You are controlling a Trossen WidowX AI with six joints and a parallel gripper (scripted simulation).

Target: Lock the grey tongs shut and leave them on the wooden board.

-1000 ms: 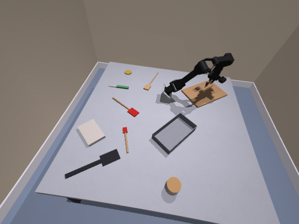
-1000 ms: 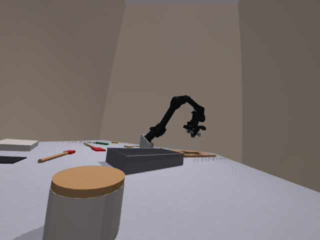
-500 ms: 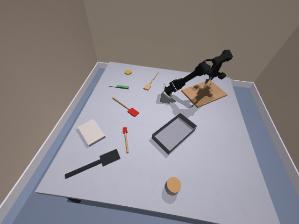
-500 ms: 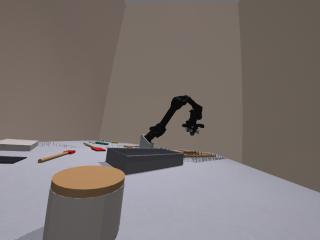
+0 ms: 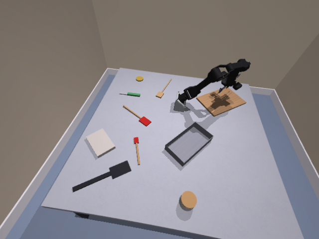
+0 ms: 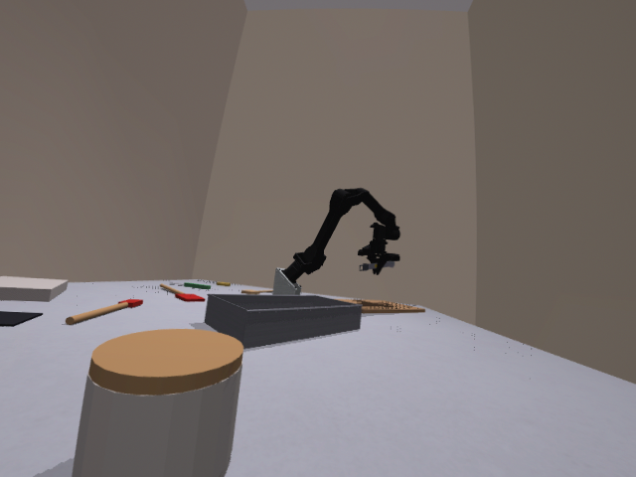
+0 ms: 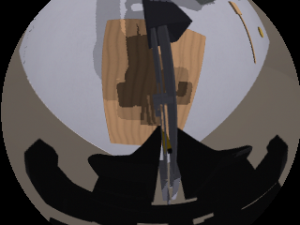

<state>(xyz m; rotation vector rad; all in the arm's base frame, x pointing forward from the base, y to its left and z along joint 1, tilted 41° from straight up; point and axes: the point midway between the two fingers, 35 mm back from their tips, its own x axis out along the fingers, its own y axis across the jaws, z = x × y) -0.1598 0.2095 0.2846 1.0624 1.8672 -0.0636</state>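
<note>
My gripper tip is 130 mm above the wooden board, 10 mm to the right of it and 10 mm short of it. Round my gripper tip: red spatula (650 mm to the right, 350 mm ahead, 130 mm below); roasting tin (520 mm ahead, 240 mm to the right, 110 mm below); yellow disc (760 mm to the right, 130 mm below, 120 mm behind).
</note>
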